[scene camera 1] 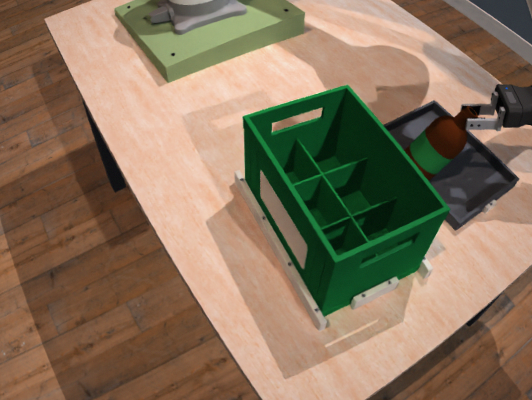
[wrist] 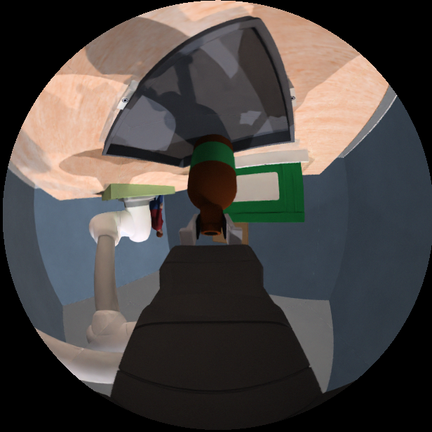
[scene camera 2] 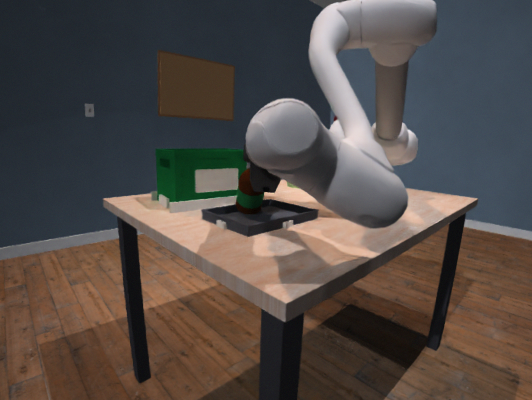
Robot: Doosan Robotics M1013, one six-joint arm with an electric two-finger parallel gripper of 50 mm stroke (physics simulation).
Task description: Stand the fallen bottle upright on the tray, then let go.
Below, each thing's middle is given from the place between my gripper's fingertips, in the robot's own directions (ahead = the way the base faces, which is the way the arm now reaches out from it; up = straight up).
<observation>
The brown bottle (wrist: 211, 186) lies 60 mm below my hand, 30 mm to the right of it and 10 mm behind it.
</observation>
